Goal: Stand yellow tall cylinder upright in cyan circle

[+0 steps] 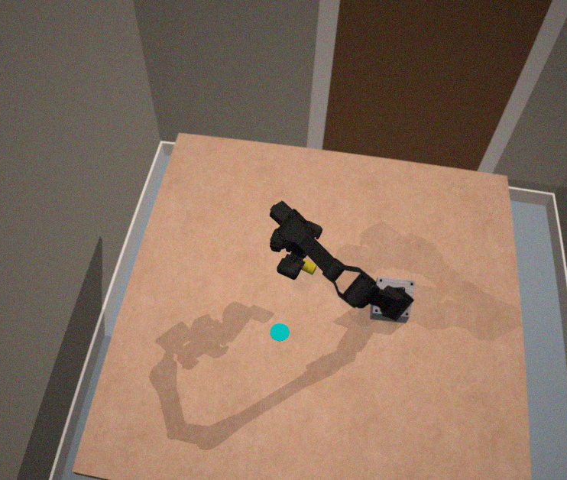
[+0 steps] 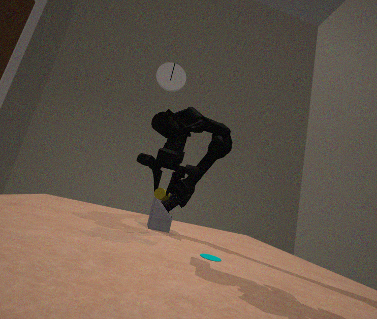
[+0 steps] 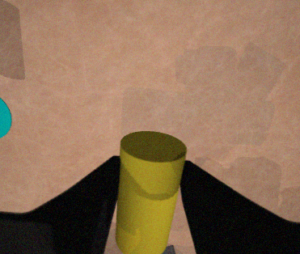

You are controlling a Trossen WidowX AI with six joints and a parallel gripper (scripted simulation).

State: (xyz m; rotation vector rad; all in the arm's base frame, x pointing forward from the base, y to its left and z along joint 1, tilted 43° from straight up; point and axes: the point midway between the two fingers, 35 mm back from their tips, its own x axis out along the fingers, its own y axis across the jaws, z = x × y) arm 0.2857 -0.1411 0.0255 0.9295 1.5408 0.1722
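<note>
The cyan circle lies 170 mm to the left of my gripper tip, 140 mm below it and 50 mm ahead of it. Round my gripper tip: yellow tall cylinder (20 mm behind, 10 mm to the left).
</note>
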